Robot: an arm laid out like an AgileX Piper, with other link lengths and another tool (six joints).
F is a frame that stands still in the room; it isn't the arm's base.
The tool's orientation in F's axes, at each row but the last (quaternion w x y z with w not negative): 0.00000, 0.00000, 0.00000, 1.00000; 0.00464, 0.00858, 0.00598, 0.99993; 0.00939, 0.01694, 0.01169, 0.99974; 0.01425, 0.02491, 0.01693, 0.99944
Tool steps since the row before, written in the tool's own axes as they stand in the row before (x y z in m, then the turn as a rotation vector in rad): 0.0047, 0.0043, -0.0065, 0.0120, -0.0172, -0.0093; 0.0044, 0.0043, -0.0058, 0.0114, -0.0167, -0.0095; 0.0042, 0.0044, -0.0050, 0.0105, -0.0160, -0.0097; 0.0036, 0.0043, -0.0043, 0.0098, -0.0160, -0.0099
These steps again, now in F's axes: -0.0047, -0.0043, -0.0065, -0.0120, 0.0172, -0.0093; -0.0045, -0.0043, -0.0057, -0.0114, 0.0167, -0.0095; -0.0044, -0.0044, -0.0048, -0.0105, 0.0160, -0.0097; -0.0039, -0.0043, -0.0040, -0.0098, 0.0159, -0.0100
